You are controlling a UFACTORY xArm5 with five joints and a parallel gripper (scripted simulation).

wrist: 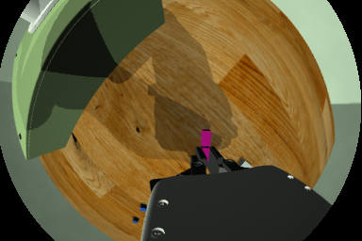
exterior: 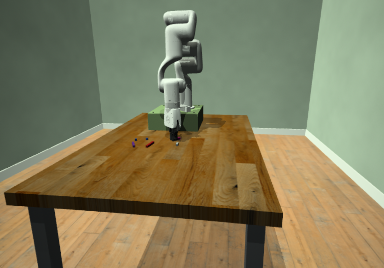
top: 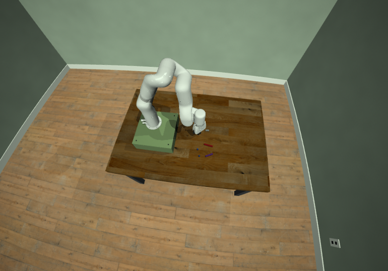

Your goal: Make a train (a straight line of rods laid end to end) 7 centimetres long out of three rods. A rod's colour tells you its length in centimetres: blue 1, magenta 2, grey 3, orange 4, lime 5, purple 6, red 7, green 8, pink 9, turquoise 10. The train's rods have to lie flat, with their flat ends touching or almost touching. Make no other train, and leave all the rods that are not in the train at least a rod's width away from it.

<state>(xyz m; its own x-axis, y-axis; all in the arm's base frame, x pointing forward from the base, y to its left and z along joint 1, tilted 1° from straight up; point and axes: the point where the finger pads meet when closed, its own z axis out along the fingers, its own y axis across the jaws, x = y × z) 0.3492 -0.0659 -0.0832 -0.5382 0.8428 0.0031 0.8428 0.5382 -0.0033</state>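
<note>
My hand is 70 mm short of the grey rod, 20 mm to the right of it and 20 mm above it. Round my hand: red rod 70 mm ahead, 110 mm to the right, 20 mm below; purple rod 60 mm ahead, 190 mm to the right, 20 mm below.
</note>
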